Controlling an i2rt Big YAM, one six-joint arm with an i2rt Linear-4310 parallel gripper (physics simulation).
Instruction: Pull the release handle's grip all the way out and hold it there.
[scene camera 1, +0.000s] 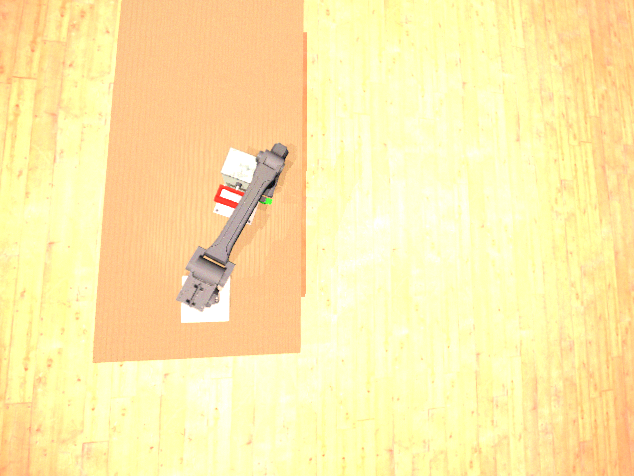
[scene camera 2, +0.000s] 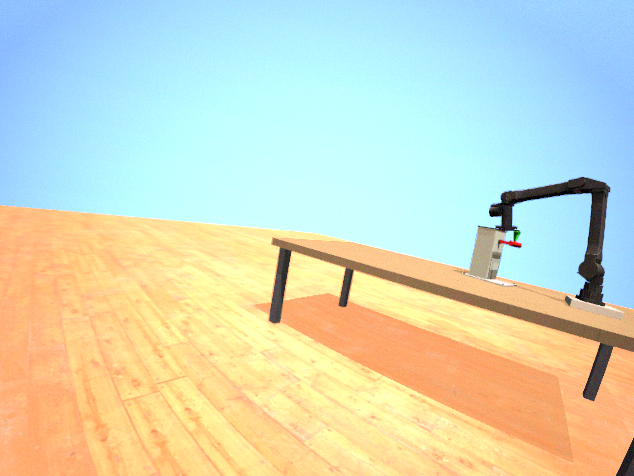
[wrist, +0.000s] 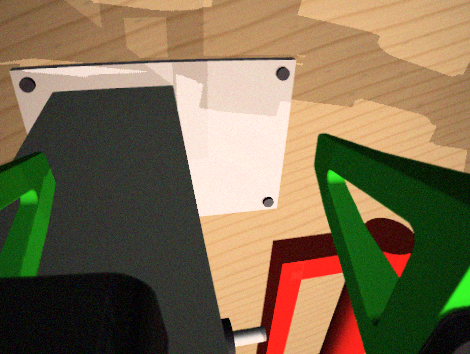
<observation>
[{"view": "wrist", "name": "my gripper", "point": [183, 157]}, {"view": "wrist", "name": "white base plate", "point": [234, 112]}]
</observation>
